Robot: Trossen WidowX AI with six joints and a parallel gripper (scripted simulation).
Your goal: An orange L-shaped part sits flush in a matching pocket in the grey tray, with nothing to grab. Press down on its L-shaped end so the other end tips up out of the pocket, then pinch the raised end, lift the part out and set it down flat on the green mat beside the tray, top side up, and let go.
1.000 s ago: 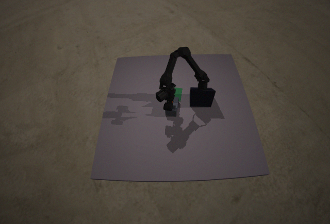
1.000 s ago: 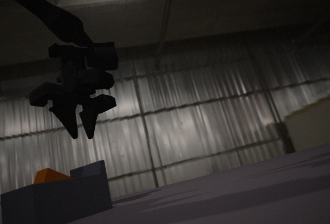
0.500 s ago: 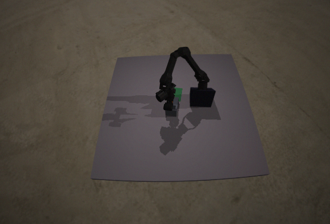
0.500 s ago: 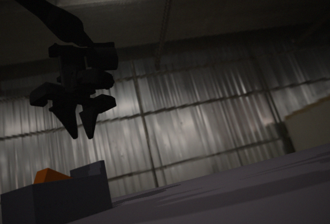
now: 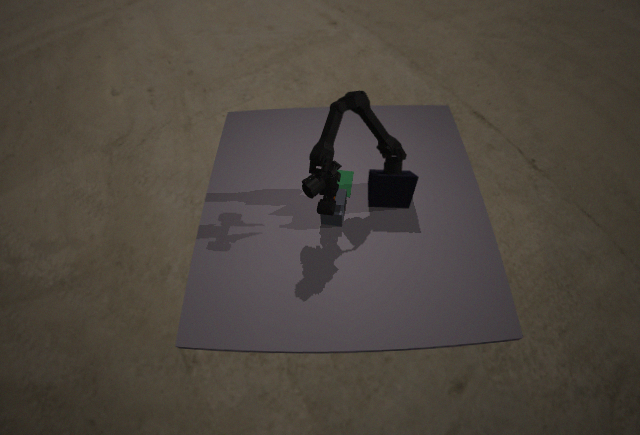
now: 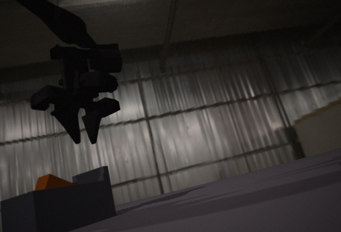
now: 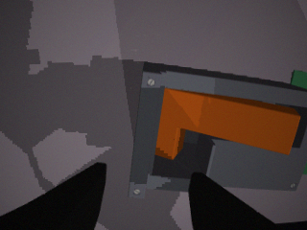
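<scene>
The orange L-shaped part is 10 cm below my gripper tip, 4 cm to the right of it and 2 cm behind it. Also, from my gripper tip: green mat 22 cm to the right, 16 cm below, 6 cm behind.
</scene>
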